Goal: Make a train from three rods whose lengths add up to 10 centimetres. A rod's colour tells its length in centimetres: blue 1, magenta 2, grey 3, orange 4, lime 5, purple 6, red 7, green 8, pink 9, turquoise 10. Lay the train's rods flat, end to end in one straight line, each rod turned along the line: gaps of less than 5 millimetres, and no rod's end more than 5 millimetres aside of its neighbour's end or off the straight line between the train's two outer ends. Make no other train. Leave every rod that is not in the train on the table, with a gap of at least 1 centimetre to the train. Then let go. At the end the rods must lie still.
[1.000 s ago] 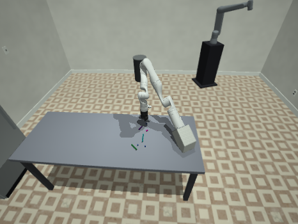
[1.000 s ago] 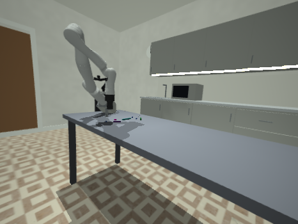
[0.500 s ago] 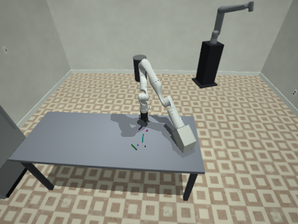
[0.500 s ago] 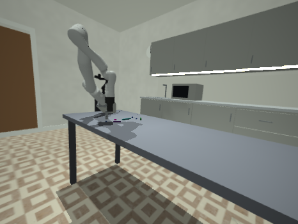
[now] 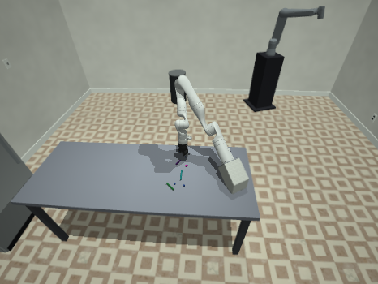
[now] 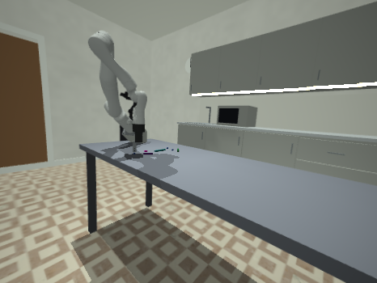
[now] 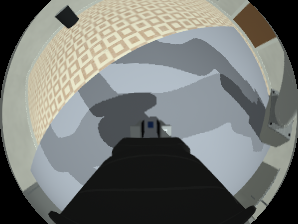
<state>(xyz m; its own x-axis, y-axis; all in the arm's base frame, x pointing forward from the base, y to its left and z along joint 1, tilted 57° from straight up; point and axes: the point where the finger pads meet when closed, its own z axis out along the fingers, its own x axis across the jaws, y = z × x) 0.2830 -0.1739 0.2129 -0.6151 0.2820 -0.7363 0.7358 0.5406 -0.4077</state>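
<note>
Now: hand 10 cm to the right of the magenta rod, 3 cm above it and 2 cm short of it. The rest, counted from my hand: turquoise rod: 18 cm to the left, 8 cm ahead, 3 cm below; then green rod: 27 cm to the left, 19 cm ahead, 3 cm below; then purple rod: 7 cm ahead, 4 cm to the left, 3 cm below.
</note>
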